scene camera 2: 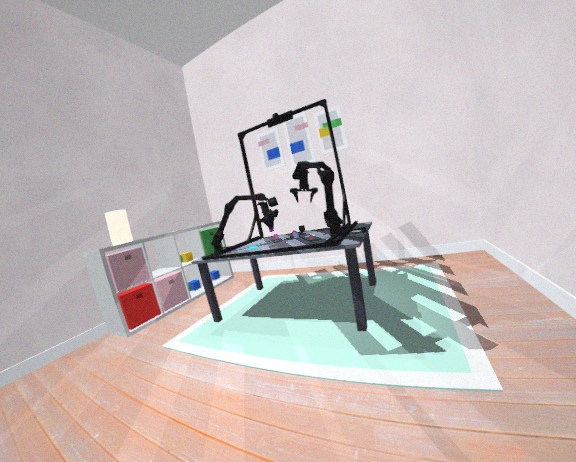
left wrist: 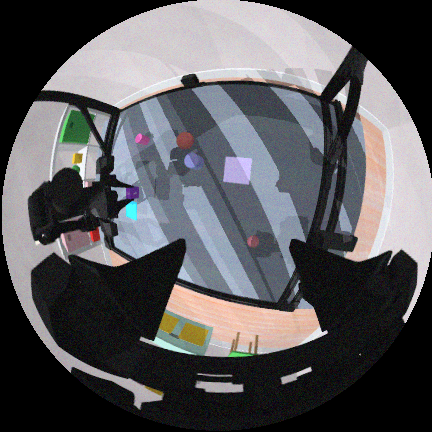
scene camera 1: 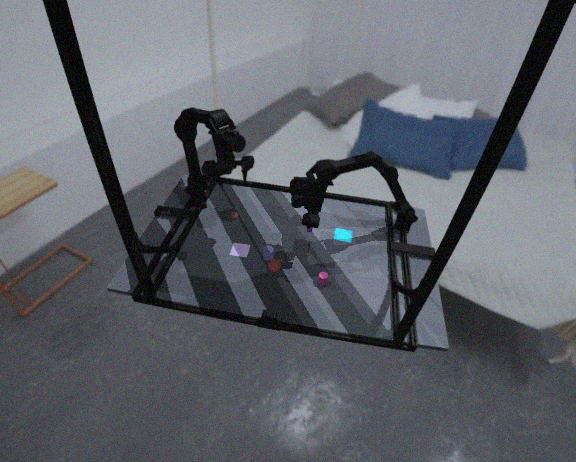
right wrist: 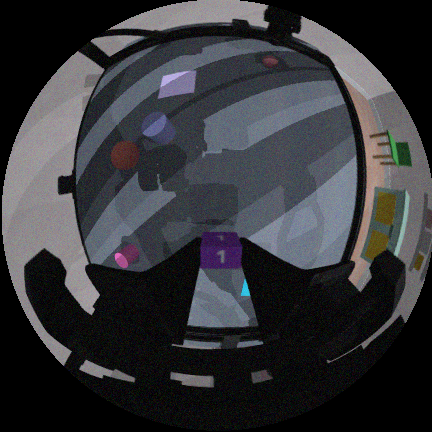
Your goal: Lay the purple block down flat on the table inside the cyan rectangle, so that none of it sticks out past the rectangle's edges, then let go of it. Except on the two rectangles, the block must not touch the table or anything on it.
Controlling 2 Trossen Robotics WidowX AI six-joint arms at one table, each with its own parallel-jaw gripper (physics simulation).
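Places are measured from the left arm's base along level axes (x ahead, y up, z right), in metres.
Where they show: left gripper, fingertip midpoint: (scene camera 2: 304, 202) (left wrist: 239, 244) (scene camera 1: 233, 185); right gripper, fingertip midpoint: (scene camera 2: 272, 228) (left wrist: 132, 192) (right wrist: 220, 241); left arm's base at its link origin: (scene camera 2: 336, 235) (scene camera 1: 198, 201); right arm's base at its link origin: (scene camera 2: 218, 251) (scene camera 1: 402, 226).
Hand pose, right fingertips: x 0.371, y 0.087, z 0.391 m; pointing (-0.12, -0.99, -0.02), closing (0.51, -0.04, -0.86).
Note:
Each offset is from my right fingertips to the centre of the thing. "spot": to the spot under its first point.
The purple block {dx +0.006, dy -0.002, dz +0.004 m} (scene camera 1: 310, 229) (scene camera 2: 271, 229) (left wrist: 132, 192) (right wrist: 221, 250) is between the fingertips of my right gripper (scene camera 1: 310, 227) (left wrist: 132, 192) (right wrist: 220, 241), which is shut on it and holds it above the table. A face marked 1 shows in the right wrist view. The cyan rectangle {spot: dx +0.176, dy -0.105, dz +0.001 m} (scene camera 1: 343, 235) (scene camera 2: 253, 247) (left wrist: 131, 211) lies on the table, to the right of the block in scene camera 1; a sliver of the cyan rectangle (right wrist: 245, 288) shows between the fingers in the right wrist view. My left gripper (scene camera 2: 304, 197) (left wrist: 239, 244) is open and empty, high over the table.
A lavender rectangle {spot: dx -0.265, dy -0.105, dz -0.052 m} (scene camera 1: 240, 250) (left wrist: 237, 170) (right wrist: 177, 83) lies on the table. A blue-violet cylinder {dx -0.170, dy -0.086, dz +0.014 m} (scene camera 1: 268, 252) (right wrist: 158, 127), a red ball {dx -0.169, dy -0.081, dz +0.085 m} (scene camera 1: 275, 265) (right wrist: 125, 155), a pink cylinder {dx -0.020, dy -0.086, dz +0.201 m} (scene camera 1: 323, 278) (right wrist: 127, 256) and a smaller red ball {dx -0.237, dy -0.090, dz -0.252 m} (scene camera 1: 234, 215) (left wrist: 253, 241) stand apart. A black frame surrounds the table.

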